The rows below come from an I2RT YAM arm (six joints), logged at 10 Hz.
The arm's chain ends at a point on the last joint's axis. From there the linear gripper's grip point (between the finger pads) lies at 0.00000 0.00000 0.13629 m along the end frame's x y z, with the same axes.
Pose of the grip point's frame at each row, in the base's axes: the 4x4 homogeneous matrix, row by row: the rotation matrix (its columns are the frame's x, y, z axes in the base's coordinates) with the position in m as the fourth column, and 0 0 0 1 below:
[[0.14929 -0.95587 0.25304 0.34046], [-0.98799 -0.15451 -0.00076 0.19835], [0.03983 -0.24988 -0.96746 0.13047], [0 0 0 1]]
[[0.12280 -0.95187 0.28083 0.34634], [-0.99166 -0.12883 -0.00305 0.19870], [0.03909 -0.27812 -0.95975 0.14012], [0 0 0 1]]
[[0.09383 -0.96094 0.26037 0.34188], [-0.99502 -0.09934 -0.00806 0.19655], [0.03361 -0.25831 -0.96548 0.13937], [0 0 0 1]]
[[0.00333 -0.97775 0.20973 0.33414], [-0.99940 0.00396 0.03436 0.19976], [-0.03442 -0.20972 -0.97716 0.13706], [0 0 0 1]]
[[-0.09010 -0.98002 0.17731 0.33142], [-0.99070 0.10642 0.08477 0.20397], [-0.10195 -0.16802 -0.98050 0.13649], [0 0 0 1]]
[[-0.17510 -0.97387 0.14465 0.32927], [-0.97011 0.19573 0.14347 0.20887], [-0.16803 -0.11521 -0.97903 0.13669], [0 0 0 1]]
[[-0.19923 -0.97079 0.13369 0.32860], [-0.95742 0.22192 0.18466 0.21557], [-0.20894 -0.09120 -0.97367 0.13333], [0 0 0 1]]
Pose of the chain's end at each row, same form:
[[0.14929 -0.95587 0.25304 0.30597], [-0.98799 -0.15451 -0.00076 0.19845], [0.03983 -0.24988 -0.96746 0.26233], [0 0 0 1]]
[[0.12280 -0.95187 0.28083 0.30807], [-0.99166 -0.12883 -0.00305 0.19912], [0.03909 -0.27812 -0.95975 0.27092], [0 0 0 1]]
[[0.09383 -0.96094 0.26037 0.30639], [-0.99502 -0.09934 -0.00806 0.19765], [0.03361 -0.25831 -0.96548 0.27096], [0 0 0 1]]
[[0.00333 -0.97775 0.20973 0.30556], [-0.99940 0.00396 0.03436 0.19508], [-0.03442 -0.20972 -0.97716 0.27024], [0 0 0 1]]
[[-0.09010 -0.98002 0.17731 0.30725], [-0.99070 0.10642 0.08477 0.19242], [-0.10195 -0.16802 -0.98050 0.27012], [0 0 0 1]]
[[-0.17510 -0.97387 0.14465 0.30956], [-0.97011 0.19573 0.14347 0.18932], [-0.16803 -0.11521 -0.97903 0.27012], [0 0 0 1]]
[[-0.19923 -0.97079 0.13369 0.31038], [-0.95742 0.22192 0.18466 0.19040], [-0.20894 -0.09120 -0.97367 0.26603], [0 0 0 1]]

